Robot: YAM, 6 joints.
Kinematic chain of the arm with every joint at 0, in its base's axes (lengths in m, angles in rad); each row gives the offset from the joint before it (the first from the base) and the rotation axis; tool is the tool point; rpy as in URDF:
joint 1: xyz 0 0 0.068 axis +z
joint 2: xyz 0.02 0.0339 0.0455 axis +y
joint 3: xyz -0.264 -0.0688 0 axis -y
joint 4: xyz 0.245 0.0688 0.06 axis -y
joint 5: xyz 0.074 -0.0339 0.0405 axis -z
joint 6: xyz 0.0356 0 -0.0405 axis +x
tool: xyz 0 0 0 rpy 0 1.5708 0
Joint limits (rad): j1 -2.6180..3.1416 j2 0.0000..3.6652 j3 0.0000..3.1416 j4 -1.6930..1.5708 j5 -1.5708..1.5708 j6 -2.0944..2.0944
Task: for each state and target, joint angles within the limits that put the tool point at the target. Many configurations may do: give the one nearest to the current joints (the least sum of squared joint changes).
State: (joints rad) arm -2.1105 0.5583 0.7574 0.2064 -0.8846 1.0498
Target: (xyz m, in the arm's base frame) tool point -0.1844 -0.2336 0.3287
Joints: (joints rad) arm -2.3237 1.2916 0.9376 0.2538 -0.7852 1.0498
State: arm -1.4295 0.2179 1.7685 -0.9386 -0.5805 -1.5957
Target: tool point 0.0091 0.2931 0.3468
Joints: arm -1.5316 0.0000 1.9552 -1.6732 -0.6167 -1.5957
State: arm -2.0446 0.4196 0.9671 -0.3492 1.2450 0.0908
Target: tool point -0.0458 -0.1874 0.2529
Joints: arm -1.6423 0.9628 0.6353 -0.3429 1.1364 0.0908
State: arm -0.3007 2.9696 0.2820 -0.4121 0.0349 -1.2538
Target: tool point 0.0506 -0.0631 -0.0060
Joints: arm -0.7695 2.4012 0.4396 -0.7179 0.2880 -1.2538
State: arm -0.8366 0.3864 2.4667 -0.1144 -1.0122 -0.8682
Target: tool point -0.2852 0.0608 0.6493
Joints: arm -0.1521 0.9578 2.7757 0.1543 -0.4941 -0.8682
